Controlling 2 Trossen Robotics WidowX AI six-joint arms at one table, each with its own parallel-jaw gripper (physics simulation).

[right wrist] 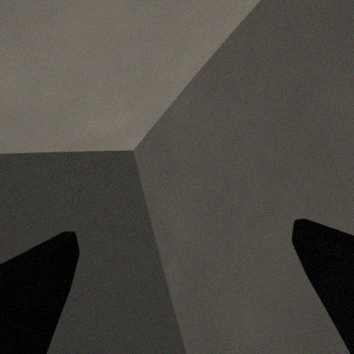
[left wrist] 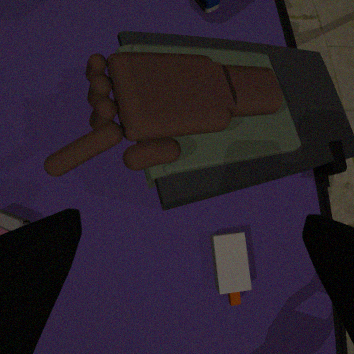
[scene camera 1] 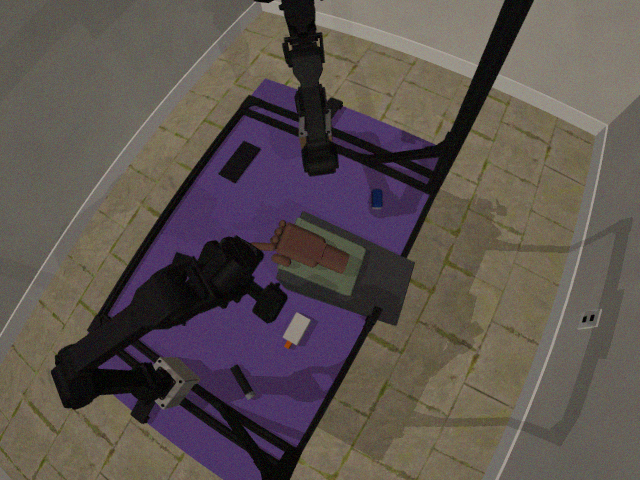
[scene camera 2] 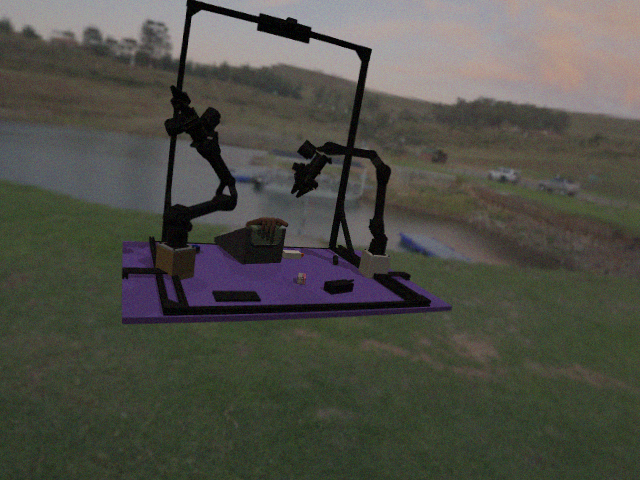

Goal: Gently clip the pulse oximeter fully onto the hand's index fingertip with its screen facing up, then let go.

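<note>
The pulse oximeter, small, white and pink, lies on the purple table; it is cut by the left edge in the left wrist view and does not show in scene camera 1. The brown hand rests palm down on a dark wedge stand with a green pad; its index finger sticks out past the pad. My left gripper is open and empty, pointing down high above the table. My right gripper is open and empty, raised far from the hand.
A white box with an orange tab lies beside the stand. A blue cylinder, a flat black slab, a black box and a dark tube lie around. Black frame bars border the table.
</note>
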